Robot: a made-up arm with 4 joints. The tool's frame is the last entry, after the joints.
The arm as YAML. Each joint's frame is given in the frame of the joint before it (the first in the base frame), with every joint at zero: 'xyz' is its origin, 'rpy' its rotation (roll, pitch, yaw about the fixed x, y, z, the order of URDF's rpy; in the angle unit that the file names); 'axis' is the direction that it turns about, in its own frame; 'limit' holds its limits. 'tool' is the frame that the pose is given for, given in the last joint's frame.
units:
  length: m
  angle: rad
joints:
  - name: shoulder
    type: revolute
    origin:
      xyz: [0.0, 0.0, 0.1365]
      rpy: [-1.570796, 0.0, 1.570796]
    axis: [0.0, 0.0, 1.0]
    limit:
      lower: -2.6
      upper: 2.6
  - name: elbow
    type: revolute
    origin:
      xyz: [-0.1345, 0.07, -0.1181]
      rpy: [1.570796, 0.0, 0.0]
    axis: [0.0, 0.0, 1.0]
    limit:
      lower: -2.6
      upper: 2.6
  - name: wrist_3
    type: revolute
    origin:
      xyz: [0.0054, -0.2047, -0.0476]
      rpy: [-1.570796, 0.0, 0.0]
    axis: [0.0, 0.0, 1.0]
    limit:
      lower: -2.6
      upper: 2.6
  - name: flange
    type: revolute
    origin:
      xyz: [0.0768, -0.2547, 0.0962]
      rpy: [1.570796, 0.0, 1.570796]
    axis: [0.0, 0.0, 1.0]
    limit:
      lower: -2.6
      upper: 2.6
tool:
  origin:
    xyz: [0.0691, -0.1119, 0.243]
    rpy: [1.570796, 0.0, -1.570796]
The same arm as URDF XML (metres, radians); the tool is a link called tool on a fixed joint. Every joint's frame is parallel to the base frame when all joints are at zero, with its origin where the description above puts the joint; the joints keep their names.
<robot name="arm">
  <joint name="tool_fixed" type="fixed">
    <parent link="link4"/>
    <child link="tool"/>
    <origin xyz="0.1119 0.243 -0.0691" rpy="0 0 0"/>
  </joint>
  <joint name="flange" type="revolute">
    <parent link="link3"/>
    <child link="link4"/>
    <origin xyz="-0.0962 0.0768 0.2547" rpy="0 0 0"/>
    <axis xyz="0 1 0"/>
    <limit lower="-2.6" upper="2.6"/>
  </joint>
  <joint name="wrist_3" type="revolute">
    <parent link="link2"/>
    <child link="link3"/>
    <origin xyz="0.2047 0.0054 -0.0476" rpy="0 0 0"/>
    <axis xyz="-1 0 0"/>
    <limit lower="-2.6" upper="2.6"/>
  </joint>
  <joint name="elbow" type="revolute">
    <parent link="link1"/>
    <child link="link2"/>
    <origin xyz="0.1181 -0.1345 -0.07" rpy="0 0 0"/>
    <axis xyz="0 0 1"/>
    <limit lower="-2.6" upper="2.6"/>
  </joint>
  <joint name="shoulder" type="revolute">
    <parent link="base"/>
    <child link="link1"/>
    <origin xyz="0 0 0.1365" rpy="0 0 0"/>
    <axis xyz="-1 0 0"/>
    <limit lower="-2.6" upper="2.6"/>
  </joint>
  <link name="base"/>
  <link name="link1"/>
  <link name="link2"/>
  <link name="link3"/>
  <link name="link4"/>
  <link name="tool"/>
</robot>

